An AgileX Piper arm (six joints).
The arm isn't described. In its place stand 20 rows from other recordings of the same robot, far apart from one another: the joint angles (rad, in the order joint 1, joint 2, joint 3, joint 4, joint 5, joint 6), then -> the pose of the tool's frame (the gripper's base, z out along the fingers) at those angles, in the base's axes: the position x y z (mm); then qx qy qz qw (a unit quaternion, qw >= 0).
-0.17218, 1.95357, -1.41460, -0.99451, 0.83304, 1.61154 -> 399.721 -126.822 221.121 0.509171 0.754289 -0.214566 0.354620
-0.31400, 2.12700, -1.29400, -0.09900, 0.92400, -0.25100 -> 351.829 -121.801 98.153 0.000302 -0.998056 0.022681 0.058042
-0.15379, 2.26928, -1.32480, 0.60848, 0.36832, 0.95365 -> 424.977 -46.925 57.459 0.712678 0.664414 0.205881 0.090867
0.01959, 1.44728, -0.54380, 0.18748, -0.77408, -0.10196 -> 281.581 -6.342 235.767 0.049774 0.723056 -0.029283 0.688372
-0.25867, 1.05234, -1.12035, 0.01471, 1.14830, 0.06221 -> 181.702 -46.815 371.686 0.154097 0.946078 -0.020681 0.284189
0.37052, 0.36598, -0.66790, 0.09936, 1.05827, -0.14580 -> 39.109 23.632 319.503 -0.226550 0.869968 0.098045 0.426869
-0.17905, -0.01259, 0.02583, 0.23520, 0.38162, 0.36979 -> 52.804 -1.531 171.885 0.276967 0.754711 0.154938 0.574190
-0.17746, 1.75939, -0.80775, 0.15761, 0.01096, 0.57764 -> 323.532 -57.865 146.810 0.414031 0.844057 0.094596 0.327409
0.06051, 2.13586, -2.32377, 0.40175, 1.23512, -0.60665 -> 466.620 61.929 362.138 -0.300290 0.885013 0.112589 0.337493
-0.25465, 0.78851, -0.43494, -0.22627, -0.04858, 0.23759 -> 159.773 -40.565 285.963 0.100164 0.773692 -0.071625 0.621481
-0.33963, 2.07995, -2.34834, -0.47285, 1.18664, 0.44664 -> 418.002 -188.440 400.127 0.344153 0.838567 -0.215075 0.363465
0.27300, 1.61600, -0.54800, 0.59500, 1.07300, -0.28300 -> 159.582 91.221 134.296 0.064844 -0.946887 -0.217748 0.227568
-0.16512, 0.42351, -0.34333, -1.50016, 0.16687, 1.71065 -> 94.927 -31.103 297.570 0.189827 0.682908 -0.042615 0.704121
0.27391, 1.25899, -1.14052, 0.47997, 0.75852, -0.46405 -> 247.995 99.702 360.207 -0.233199 0.872856 0.180780 0.388662
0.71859, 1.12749, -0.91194, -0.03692, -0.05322, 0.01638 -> 192.581 168.664 377.544 -0.265435 0.683440 0.233254 0.638785
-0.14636, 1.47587, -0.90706, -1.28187, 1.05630, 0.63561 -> 259.322 -114.984 270.379 0.041333 0.849808 -0.506472 0.140013
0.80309, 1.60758, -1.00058, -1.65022, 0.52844, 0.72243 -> 274.271 218.295 262.448 -0.543213 0.634062 -0.256059 0.487153
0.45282, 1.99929, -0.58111, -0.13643, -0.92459, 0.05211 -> 280.109 147.272 89.342 -0.228764 0.803862 0.159192 0.525481
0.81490, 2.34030, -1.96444, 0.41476, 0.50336, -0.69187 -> 354.682 402.040 187.460 -0.525137 0.748674 0.182887 0.360930
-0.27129, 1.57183, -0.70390, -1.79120, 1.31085, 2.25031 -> 230.059 -153.063 241.700 0.456804 0.553834 -0.506385 0.477675
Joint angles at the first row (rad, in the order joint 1, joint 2, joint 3, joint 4, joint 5, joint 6):
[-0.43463, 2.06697, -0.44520, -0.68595, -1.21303, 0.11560]
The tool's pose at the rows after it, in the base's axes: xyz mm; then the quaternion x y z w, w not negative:
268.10 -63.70 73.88 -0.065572 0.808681 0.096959 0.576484
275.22 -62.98 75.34 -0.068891 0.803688 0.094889 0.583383
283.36 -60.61 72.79 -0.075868 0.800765 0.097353 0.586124
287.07 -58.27 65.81 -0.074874 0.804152 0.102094 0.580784
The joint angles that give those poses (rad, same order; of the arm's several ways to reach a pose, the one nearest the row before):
[-0.43124, 2.07174, -0.45977, -0.68906, -1.21305, 0.11657]
[-0.41494, 2.07549, -0.48336, -0.67578, -1.21303, 0.11892]
[-0.39418, 2.09628, -0.51351, -0.66896, -1.21304, 0.11891]
[-0.37941, 2.12685, -0.52964, -0.65906, -1.21305, 0.12024]

